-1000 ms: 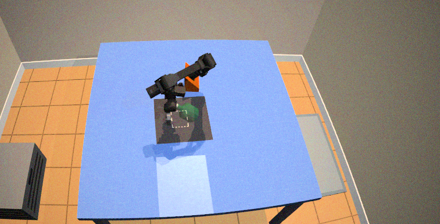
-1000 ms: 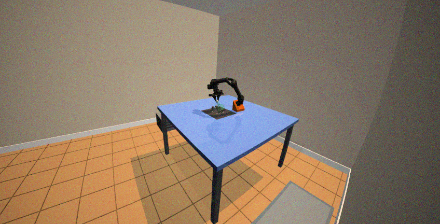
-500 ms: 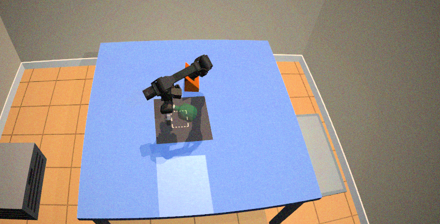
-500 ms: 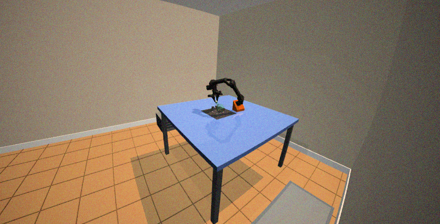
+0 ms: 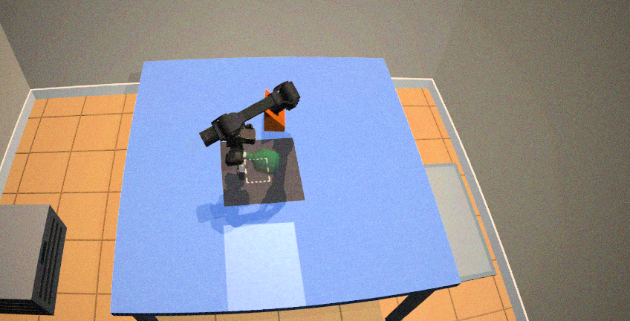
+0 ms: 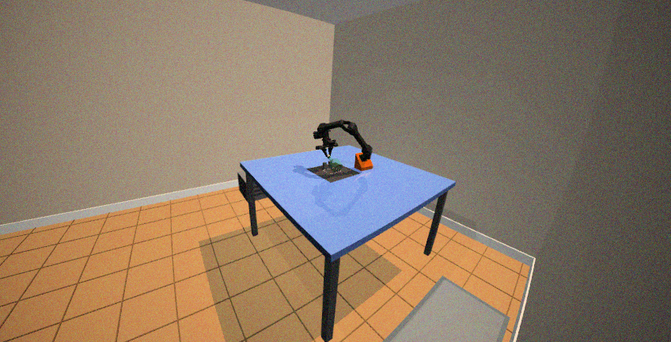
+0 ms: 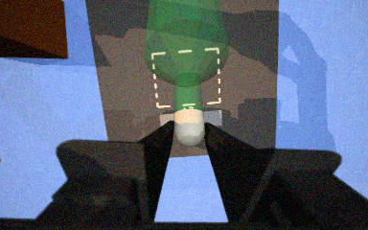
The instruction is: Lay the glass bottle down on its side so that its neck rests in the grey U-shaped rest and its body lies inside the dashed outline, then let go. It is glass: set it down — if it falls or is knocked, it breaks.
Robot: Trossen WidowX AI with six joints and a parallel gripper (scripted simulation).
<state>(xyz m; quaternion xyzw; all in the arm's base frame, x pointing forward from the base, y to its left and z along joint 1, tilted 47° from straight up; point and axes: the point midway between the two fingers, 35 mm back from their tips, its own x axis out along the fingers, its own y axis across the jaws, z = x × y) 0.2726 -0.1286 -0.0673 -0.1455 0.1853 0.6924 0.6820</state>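
My gripper tip is now 10 cm above the dark mat and 8 cm to the right of it. Round my gripper tip: glass bottle: 4 cm to the left, 2 cm below.
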